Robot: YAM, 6 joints.
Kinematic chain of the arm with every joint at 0, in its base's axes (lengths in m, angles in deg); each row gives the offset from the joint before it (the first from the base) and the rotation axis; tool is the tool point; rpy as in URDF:
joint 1: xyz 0 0 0.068 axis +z
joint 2: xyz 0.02 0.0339 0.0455 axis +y
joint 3: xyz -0.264 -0.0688 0 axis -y
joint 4: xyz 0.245 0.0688 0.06 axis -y
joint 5: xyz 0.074 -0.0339 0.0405 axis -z
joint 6: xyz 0.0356 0 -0.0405 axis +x
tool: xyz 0 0 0 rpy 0 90 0
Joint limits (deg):
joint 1: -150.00..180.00
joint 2: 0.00..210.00
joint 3: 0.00..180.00
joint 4: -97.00..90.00
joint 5: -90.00..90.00
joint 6: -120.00..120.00
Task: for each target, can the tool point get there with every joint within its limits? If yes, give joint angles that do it. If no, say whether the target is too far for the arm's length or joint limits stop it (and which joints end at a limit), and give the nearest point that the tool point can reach.
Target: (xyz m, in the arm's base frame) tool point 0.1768 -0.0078 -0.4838
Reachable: no: joint limits stop it (at a limit: joint 2) | nearest point 0.1934 -0.0085 -0.3761 | short by 0.109 m
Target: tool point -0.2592 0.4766 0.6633
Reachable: no: too far | nearest point -0.2155 0.3963 0.5671 | short by 0.133 m
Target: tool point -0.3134 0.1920 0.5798
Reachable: yes | joints 151.19 105.68 121.05 42.82 28.91 7.52
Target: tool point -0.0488 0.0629 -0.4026
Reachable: no: joint limits stop it (at a limit: joint 2) | nearest point -0.0631 0.0813 -0.3497 | short by 0.058 m
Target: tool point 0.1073 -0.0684 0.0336
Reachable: yes | joints -28.39 105.79 21.65 -33.14 14.87 38.98
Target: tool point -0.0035 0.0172 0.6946
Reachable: yes | joints -87.39 61.41 120.20 24.20 4.35 -95.80
